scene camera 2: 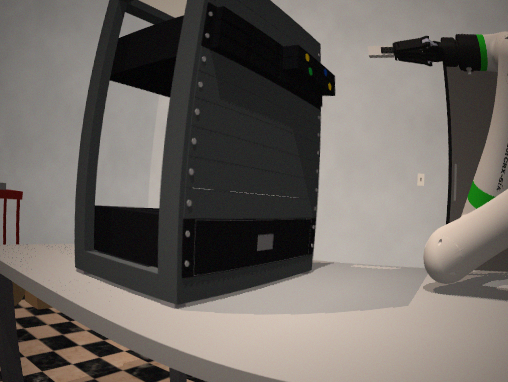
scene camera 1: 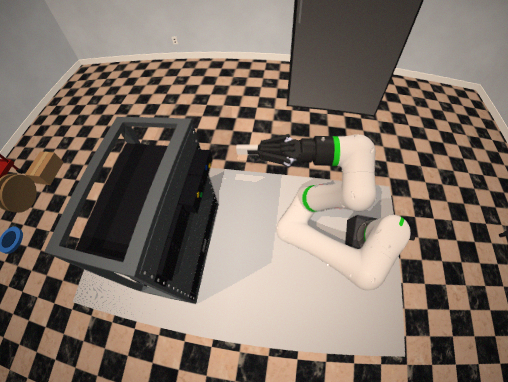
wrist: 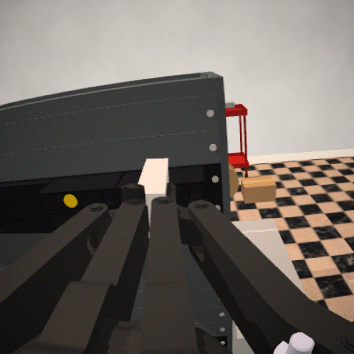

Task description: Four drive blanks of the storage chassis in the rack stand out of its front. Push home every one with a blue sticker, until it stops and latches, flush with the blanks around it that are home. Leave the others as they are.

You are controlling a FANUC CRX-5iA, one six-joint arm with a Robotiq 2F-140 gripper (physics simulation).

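The rack [scene camera 1: 154, 200] [scene camera 2: 172, 175] [wrist: 125, 120] holds a black storage chassis [scene camera 2: 250, 42] [wrist: 195, 182] near its top. Drive blanks stand out of the chassis front towards its right end. In the second scene view, one pair shows a yellow sticker [scene camera 2: 307, 57] above a green sticker [scene camera 2: 310, 71]. Further right, a blue sticker [scene camera 2: 325, 72] [scene camera 1: 208, 165] sits above another yellow sticker [scene camera 2: 329, 86]. The wrist view shows one yellow sticker [wrist: 70, 200]; the fingers hide part of the chassis, and no blue sticker shows there. My gripper [scene camera 1: 258, 150] [scene camera 2: 387, 50] [wrist: 157, 175] is shut, a pale block-like tip ahead of its fingers, in front of the rack and apart from it.
The rack stands on a pale table [scene camera 1: 310, 310] [scene camera 2: 350, 320], which also carries the arm's base. A tall dark cabinet [scene camera 1: 350, 50] stands behind. A red cart [wrist: 237, 163], a cardboard box [scene camera 1: 46, 167] [wrist: 258, 190] and a blue ring-shaped thing are beyond the rack. Another black unit [scene camera 2: 225, 245] fills the rack's bottom.
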